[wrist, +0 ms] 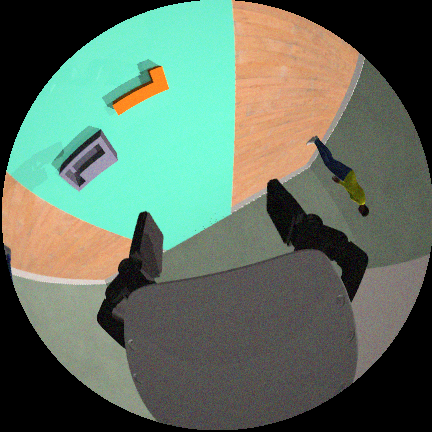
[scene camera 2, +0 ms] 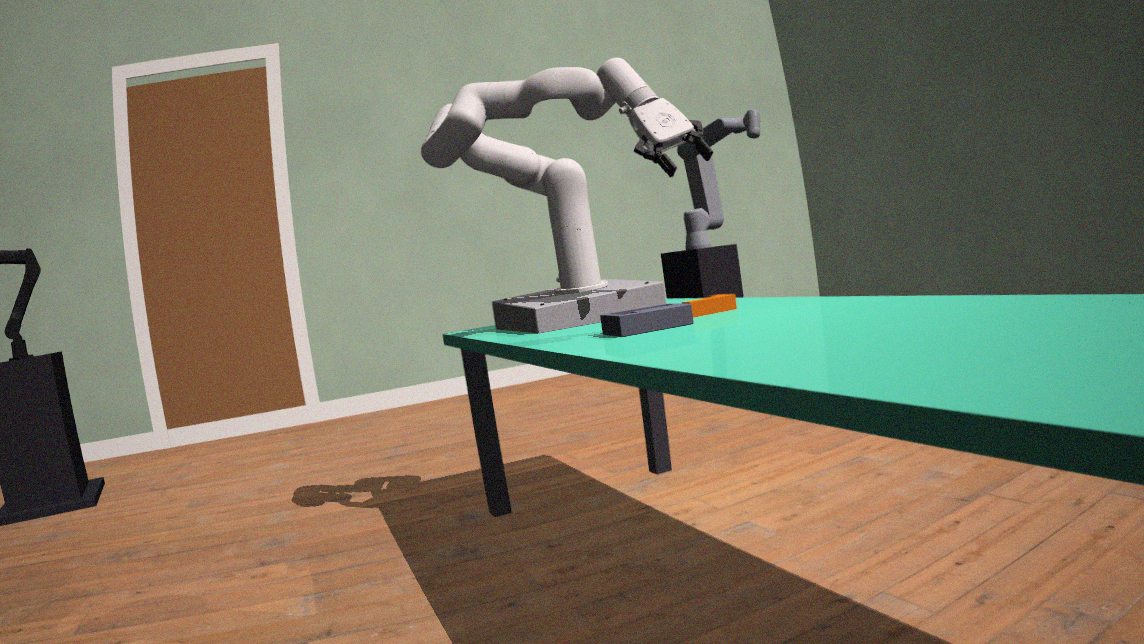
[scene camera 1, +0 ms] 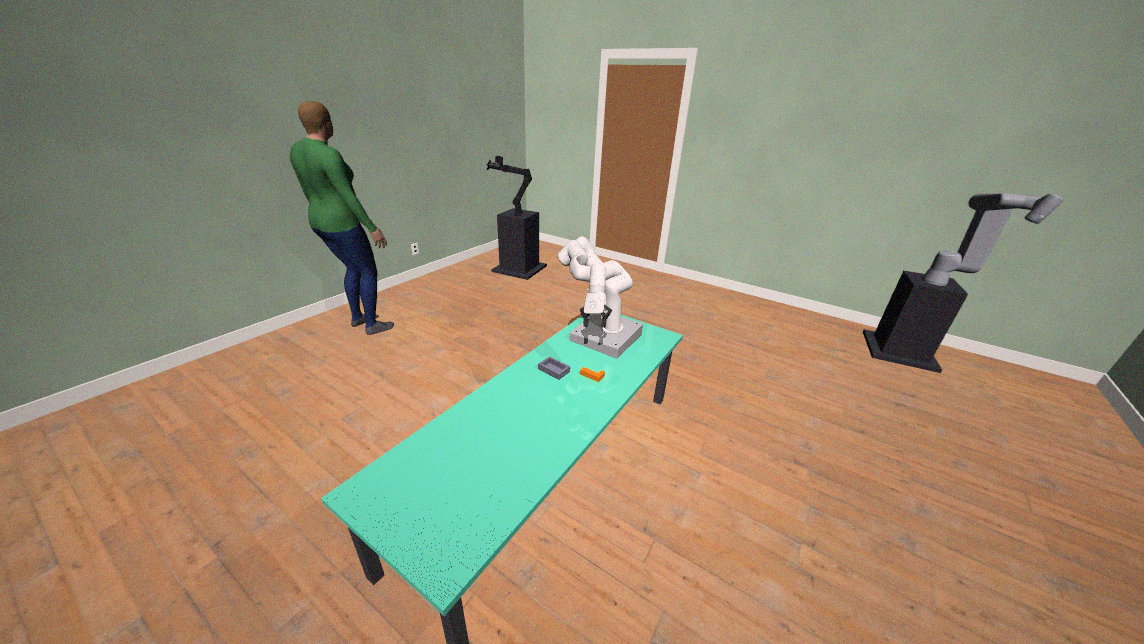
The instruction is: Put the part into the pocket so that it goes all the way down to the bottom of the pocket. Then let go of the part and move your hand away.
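Places are measured from the arm's base along level axes (x ahead, y left, z up), in metres.
Where they show: gripper, fingertip midpoint: [wrist: 209, 208] [scene camera 2: 692, 164] [scene camera 1: 594, 326]; arm's base at its link origin: [scene camera 2: 581, 289] [scene camera 1: 612, 328].
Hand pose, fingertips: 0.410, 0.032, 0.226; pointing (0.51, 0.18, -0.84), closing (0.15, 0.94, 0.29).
Observation:
Things, the pixels of their top centre, and the offset from my fingertips, as dx, dy, dz. "*": a spot on its surface instead. Level surfaces: height alone.
- part at its top centre: [scene camera 2: 704, 298] [wrist: 137, 89] [scene camera 1: 592, 370] -0.022, +0.001, -0.265
- green table at its surface level: dz -0.295
- grey block at its top centre: [scene camera 2: 645, 309] [wrist: 86, 166] [scene camera 1: 554, 364] +0.028, -0.191, -0.259
- L-shaped pocket at a spot on its surface: [wrist: 91, 160] * +0.034, -0.176, -0.270
The part [scene camera 1: 591, 373] [scene camera 2: 714, 305] [wrist: 142, 96] is an orange L-shaped bar, lying flat on the green table [scene camera 1: 480, 448] [scene camera 2: 920, 344] [wrist: 190, 125]. The grey block [scene camera 1: 548, 372] [scene camera 2: 648, 321] [wrist: 102, 164] lies beside it, apart from it. In the wrist view, an L-shaped pocket [wrist: 91, 160] is open in its top and looks empty. My gripper [scene camera 1: 594, 342] [scene camera 2: 689, 162] [wrist: 209, 208] is open with nothing between its fingers. In scene camera 2 it hangs well above the table, tilted, and touches neither part nor block.
The arm's grey base [scene camera 1: 628, 340] [scene camera 2: 520, 316] stands at the table's end, near the block and part. A person in green [scene camera 1: 328, 188] stands on the floor beyond the table. A person in yellow [wrist: 352, 187] shows in the wrist view. Two other arms stand on black pedestals [scene camera 1: 518, 240] [scene camera 1: 919, 320].

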